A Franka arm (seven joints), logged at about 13 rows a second.
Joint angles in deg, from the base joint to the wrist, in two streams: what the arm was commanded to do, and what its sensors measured. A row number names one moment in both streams.
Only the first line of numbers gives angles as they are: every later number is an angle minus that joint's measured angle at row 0.
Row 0, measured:
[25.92 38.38 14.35 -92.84 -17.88 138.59 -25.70]
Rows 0 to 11, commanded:
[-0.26 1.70 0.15 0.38 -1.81 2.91 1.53]
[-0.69 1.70 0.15 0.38 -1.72 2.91 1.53]
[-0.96 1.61 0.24 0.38 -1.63 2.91 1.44]
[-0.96 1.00 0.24 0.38 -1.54 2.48 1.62]
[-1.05 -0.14 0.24 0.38 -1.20 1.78 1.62]
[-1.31 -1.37 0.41 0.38 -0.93 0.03 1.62]
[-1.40 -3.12 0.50 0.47 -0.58 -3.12 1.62]
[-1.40 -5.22 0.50 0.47 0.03 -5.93 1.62]
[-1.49 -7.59 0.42 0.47 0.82 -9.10 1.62]
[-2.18 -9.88 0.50 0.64 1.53 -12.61 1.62]
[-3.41 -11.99 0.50 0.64 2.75 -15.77 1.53]
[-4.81 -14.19 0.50 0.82 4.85 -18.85 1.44]
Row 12, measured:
[-2.05 -9.47 -0.14 1.85 1.80 -13.85 1.41]
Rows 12 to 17, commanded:
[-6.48 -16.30 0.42 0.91 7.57 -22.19 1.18]
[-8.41 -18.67 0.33 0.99 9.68 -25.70 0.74]
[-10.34 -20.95 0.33 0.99 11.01 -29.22 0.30]
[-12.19 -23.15 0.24 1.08 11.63 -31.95 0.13]
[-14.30 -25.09 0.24 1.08 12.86 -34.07 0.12]
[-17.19 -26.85 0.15 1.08 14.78 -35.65 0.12]
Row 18, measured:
[-13.08 -22.94 -0.28 2.08 11.14 -32.48 0.63]
